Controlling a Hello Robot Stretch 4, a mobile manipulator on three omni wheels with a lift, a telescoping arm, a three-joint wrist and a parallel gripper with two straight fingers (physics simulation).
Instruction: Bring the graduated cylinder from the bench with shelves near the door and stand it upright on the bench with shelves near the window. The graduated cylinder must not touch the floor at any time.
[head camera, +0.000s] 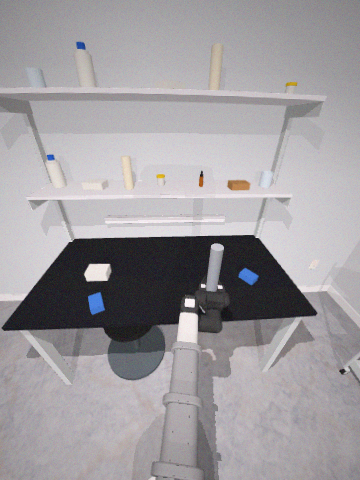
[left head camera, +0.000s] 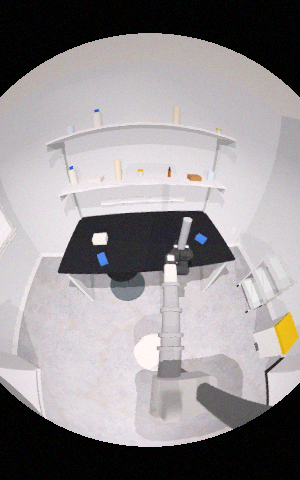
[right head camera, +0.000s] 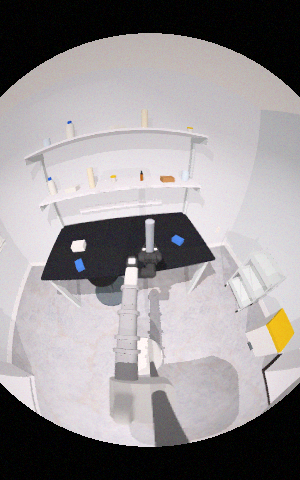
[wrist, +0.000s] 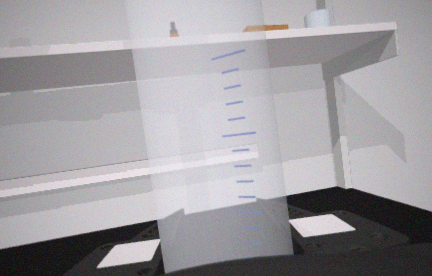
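Where they show: gripper, fingertip midpoint: (head camera: 210, 278) (left head camera: 179, 240) (right head camera: 149, 243) (wrist: 222, 223); robot's base at its link origin: (left head camera: 154, 350) (right head camera: 141, 354).
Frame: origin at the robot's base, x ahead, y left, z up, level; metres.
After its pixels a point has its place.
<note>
The graduated cylinder (head camera: 215, 267) @(x 0.607, y -0.085, z 1.083 m) (left head camera: 185, 234) @(x 0.607, y -0.088, z 1.073 m) (right head camera: 150, 236) @(x 0.607, y -0.091, z 1.075 m) (wrist: 210, 135) @(x 0.607, y -0.085, z 0.997 m) is a tall translucent grey tube with blue marks. It stands about upright in my gripper (head camera: 212, 289) (left head camera: 183, 248) (right head camera: 150, 251) (wrist: 226, 237) @(x 0.697, y -0.085, z 0.939 m), which is shut on its lower part. The gripper and cylinder are over the right front part of the black bench top (head camera: 160, 260) @(x 1.038, y 0.217, z 0.734 m) (left head camera: 140, 240) @(x 0.879, y 0.197, z 0.734 m) (right head camera: 115, 245) @(x 0.879, y 0.205, z 0.734 m). The cylinder's foot is hidden behind the gripper, so I cannot tell whether it touches the bench top.
A blue block (head camera: 248, 276) @(x 0.906, y -0.333, z 0.774 m) lies right of the cylinder. A white box (head camera: 98, 272) @(x 0.818, y 0.536, z 0.792 m) and another blue block (head camera: 96, 303) @(x 0.625, y 0.455, z 0.775 m) lie at the left. A shelf (head camera: 160, 193) @(x 1.067, y 0.202, z 1.191 m) with bottles and jars hangs above the back. A stool (head camera: 136, 352) @(x 0.764, y 0.390, z 0.003 m) stands below. A white cart stands at the right.
</note>
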